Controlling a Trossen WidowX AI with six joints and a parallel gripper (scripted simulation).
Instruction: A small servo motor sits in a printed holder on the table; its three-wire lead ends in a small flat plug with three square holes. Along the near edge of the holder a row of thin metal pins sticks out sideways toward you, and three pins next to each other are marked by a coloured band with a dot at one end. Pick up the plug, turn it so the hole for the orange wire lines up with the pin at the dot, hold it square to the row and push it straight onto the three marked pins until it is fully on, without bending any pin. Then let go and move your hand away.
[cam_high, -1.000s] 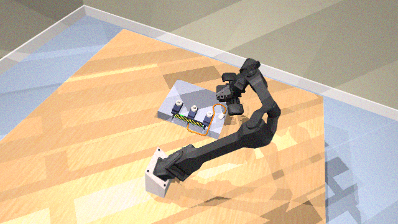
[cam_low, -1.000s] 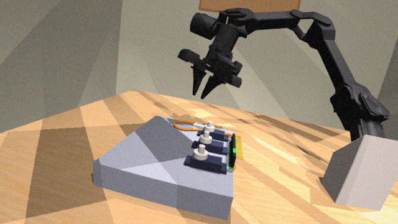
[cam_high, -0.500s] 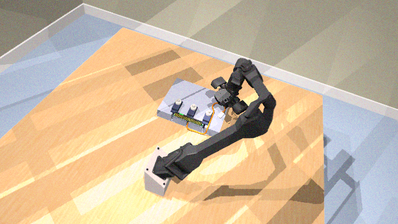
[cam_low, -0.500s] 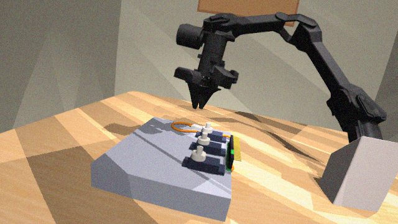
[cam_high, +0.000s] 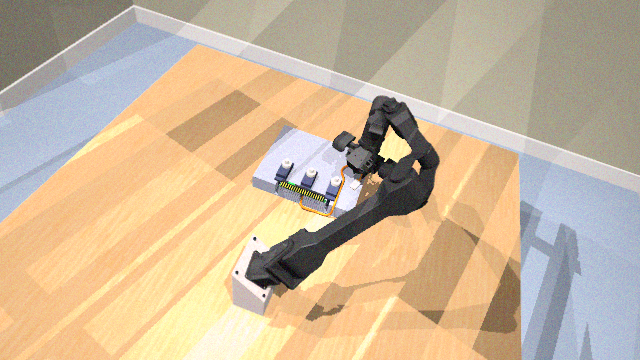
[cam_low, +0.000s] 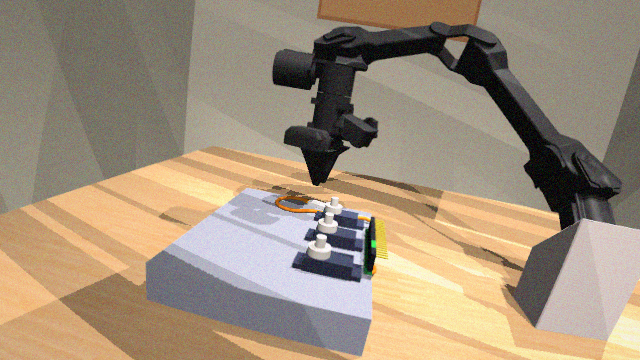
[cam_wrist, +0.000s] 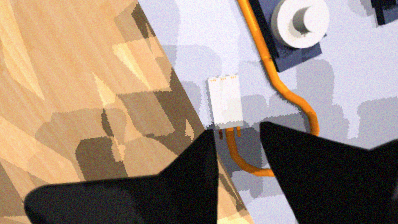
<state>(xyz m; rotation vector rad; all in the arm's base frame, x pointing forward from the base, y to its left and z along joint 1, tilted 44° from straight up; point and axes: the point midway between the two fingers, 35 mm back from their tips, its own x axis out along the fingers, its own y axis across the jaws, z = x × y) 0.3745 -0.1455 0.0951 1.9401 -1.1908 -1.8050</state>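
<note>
Right now the dark dot is 170 mm to the left of my gripper tip, 80 mm behind it and 20 mm below it. The rest, counted from my gripper tip: grey holder: 120 mm to the left, 70 mm ahead, 60 mm below; green band: 170 mm to the left, 80 mm behind, 20 mm below.
</note>
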